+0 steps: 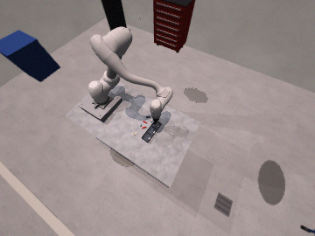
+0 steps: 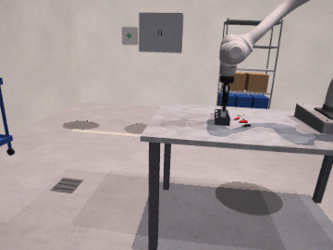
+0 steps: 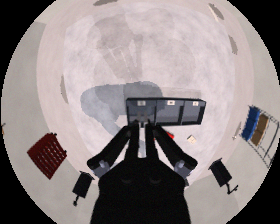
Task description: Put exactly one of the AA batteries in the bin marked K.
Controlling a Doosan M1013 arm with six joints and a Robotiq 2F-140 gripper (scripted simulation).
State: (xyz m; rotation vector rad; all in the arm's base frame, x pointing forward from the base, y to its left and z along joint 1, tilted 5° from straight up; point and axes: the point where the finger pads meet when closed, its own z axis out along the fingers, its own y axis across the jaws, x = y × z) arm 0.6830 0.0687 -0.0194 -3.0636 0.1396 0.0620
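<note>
My gripper is now 200 mm to the left of the white piece, 160 mm past it and 70 mm above it. The rest, counted from my hand: dark AA battery 130 mm behind, 60 mm below, 40 mm to the left.
</note>
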